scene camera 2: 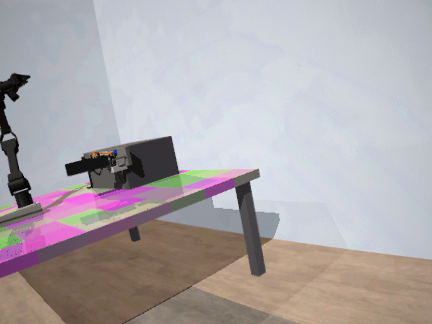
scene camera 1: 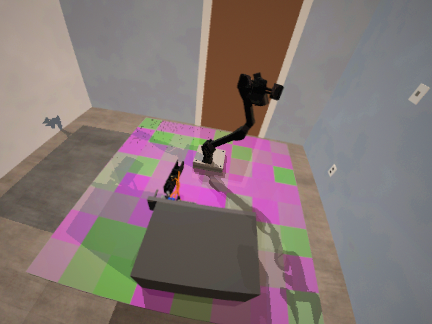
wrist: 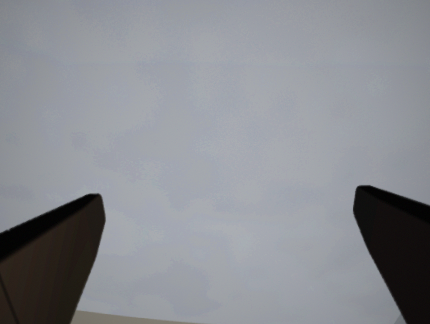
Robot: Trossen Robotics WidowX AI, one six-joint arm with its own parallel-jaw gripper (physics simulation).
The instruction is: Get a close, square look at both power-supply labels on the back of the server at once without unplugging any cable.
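Seen in the pictures: gripper, between the fingertips: [scene camera 2: 29, 78] [scene camera 1: 261, 90] [wrist: 230, 203]; arm's base, origin of its link: [scene camera 2: 25, 205] [scene camera 1: 207, 160].
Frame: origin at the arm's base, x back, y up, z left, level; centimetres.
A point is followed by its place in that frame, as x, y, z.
Note:
The server, a dark grey box [scene camera 1: 200, 245] @(-62.9, 15.8, 8.1) [scene camera 2: 155, 162] @(-64.7, 4.4, -13.5), stands on the table with its cabled back towards the arm's base. A black hinged piece [scene camera 1: 171, 184] @(-36.9, 14.3, -12.0) [scene camera 2: 85, 166] @(-27.4, 11.3, -14.9) sticks out from one side of that back. Orange cables [scene camera 1: 178, 181] @(-35.8, 16.4, -8.8) [scene camera 2: 103, 154] and a small blue part [scene camera 1: 171, 199] @(-45.5, 15.1, -9.0) [scene camera 2: 115, 151] @(-45.6, 14.5, -10.7) are beside it. The power-supply labels cannot be made out in any view. My gripper [scene camera 1: 260, 89] @(-19.3, 60.2, 18.7) [scene camera 2: 22, 80] @(-19.3, 60.2, 18.7) [wrist: 230, 203] @(-19.3, 60.2, 18.7) is open and empty, raised high above the table, well above the server and apart from it. The wrist view shows a pale blue-grey wall between the fingers.
The arm's base plate [scene camera 1: 216, 159] @(3.0, -0.5, 5.9) [scene camera 2: 30, 212] @(0.2, -2.3, -9.0) sits on the pink and green patterned table [scene camera 1: 112, 240] @(-63.1, -4.8, -34.1) [scene camera 2: 200, 180] @(-65.1, -4.8, -47.4), between the server and the brown door [scene camera 1: 250, 40]. Walls surround the table. A beige strip [wrist: 115, 318] shows at the bottom of the wrist view.

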